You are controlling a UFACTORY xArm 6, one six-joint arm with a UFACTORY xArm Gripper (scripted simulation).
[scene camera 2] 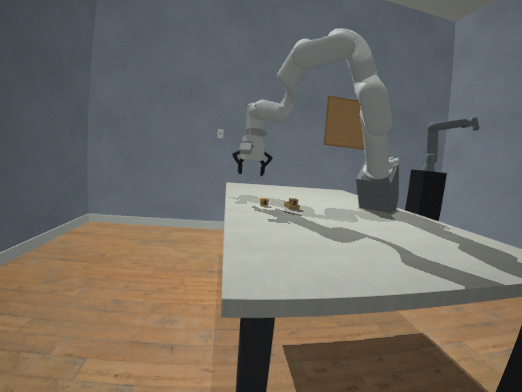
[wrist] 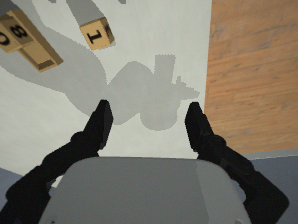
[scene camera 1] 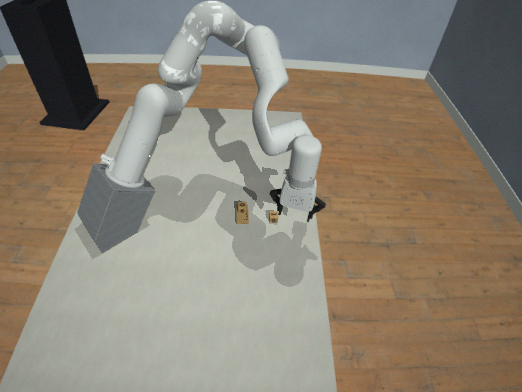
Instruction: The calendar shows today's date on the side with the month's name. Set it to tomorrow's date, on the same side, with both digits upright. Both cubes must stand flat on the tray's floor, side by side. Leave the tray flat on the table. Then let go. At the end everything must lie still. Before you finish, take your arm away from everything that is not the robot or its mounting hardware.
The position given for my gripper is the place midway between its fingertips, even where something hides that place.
Observation:
I see my gripper [scene camera 1: 294, 215] and a wooden digit cube [wrist: 97, 33].
My gripper shows as well in scene camera 2 [scene camera 2: 250, 175] and in the wrist view [wrist: 149, 110].

